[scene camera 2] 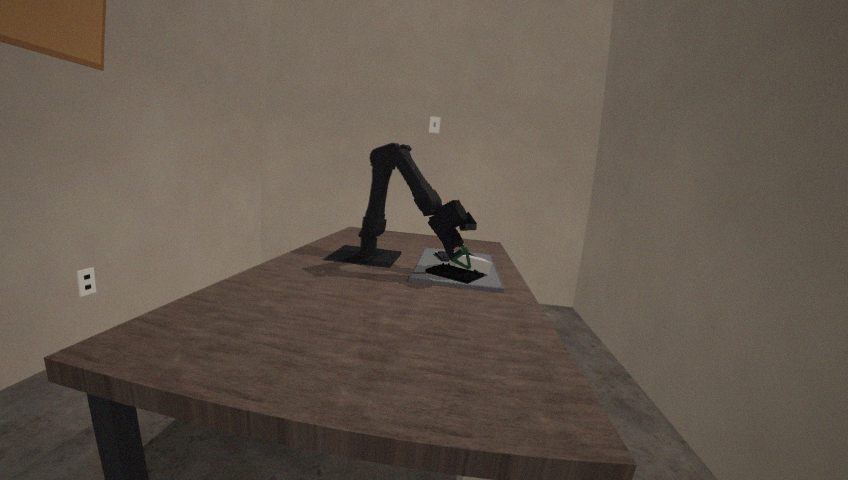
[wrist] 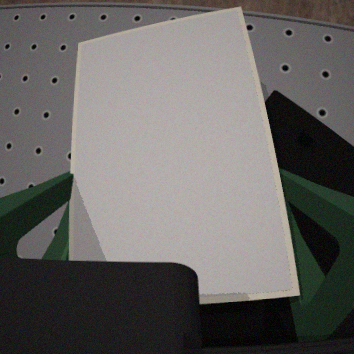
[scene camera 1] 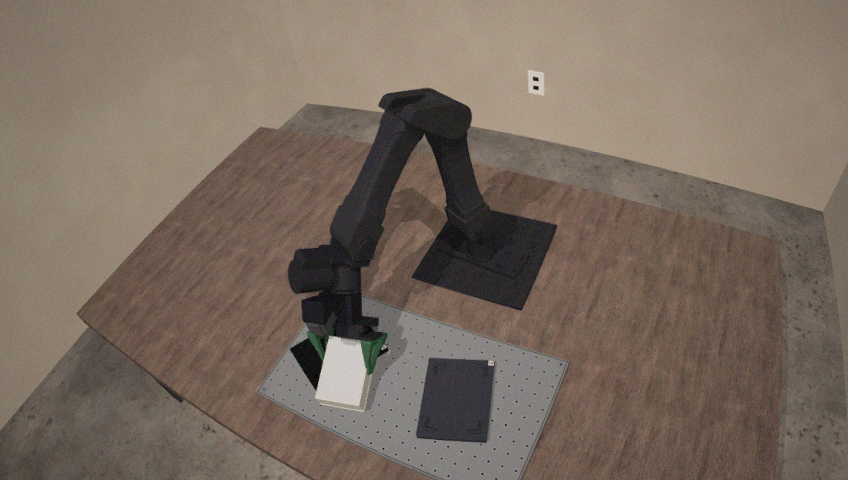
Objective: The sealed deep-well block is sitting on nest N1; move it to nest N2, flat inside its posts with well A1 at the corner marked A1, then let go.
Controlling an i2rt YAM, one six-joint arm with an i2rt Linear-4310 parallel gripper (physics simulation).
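Where they show: gripper, between the fingertips: (scene camera 2: 467, 263) (wrist: 177, 177) (scene camera 1: 348, 370); arm's base, origin of its link: (scene camera 2: 368, 255) (scene camera 1: 481, 254).
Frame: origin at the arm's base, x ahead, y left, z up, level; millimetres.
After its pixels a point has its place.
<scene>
The sealed block (scene camera 1: 343, 377) {z 60, x 417, y -33 mm} (wrist: 175, 120) {z 61, x 414, y -44 mm} has a white top and cream sides. My gripper (scene camera 1: 346, 364) {z 37, x 393, y -48 mm} (scene camera 2: 467, 265) {z 37, x 393, y -48 mm} (wrist: 177, 177) {z 37, x 393, y -48 mm} is shut on it, with green fingers along its long sides. The block hangs over the left nest (scene camera 1: 305, 360) {z 20, x 418, y -146 mm} (scene camera 2: 455, 274) {z 19, x 368, y -152 mm} (wrist: 305, 137) {z 27, x 433, y -104 mm} and the board beside it, turned relative to that nest. It hides much of that black nest in scene camera 1. The other nest (scene camera 1: 455, 399) {z 19, x 336, y 146 mm} (scene camera 2: 441, 255) {z 19, x 272, y 106 mm} is dark grey, with corner posts and a small white label. I cannot read the nest labels or the block's A1 corner.
Both nests lie on a grey perforated board (scene camera 1: 395, 380) {z 8, x 353, y 25 mm} (scene camera 2: 496, 284) {z 8, x 504, y -157 mm} (wrist: 30, 95) {z 8, x 419, y 73 mm} on the wooden table (scene camera 1: 648, 333) {z -5, x 27, y 408 mm} (scene camera 2: 333, 350) {z -5, x 230, y -722 mm}. The arm's black base plate (scene camera 1: 517, 285) {z 4, x 44, y 111 mm} (scene camera 2: 387, 258) {z -1, x 78, y 8 mm} is behind the board. The table's front edge runs close to the board.
</scene>
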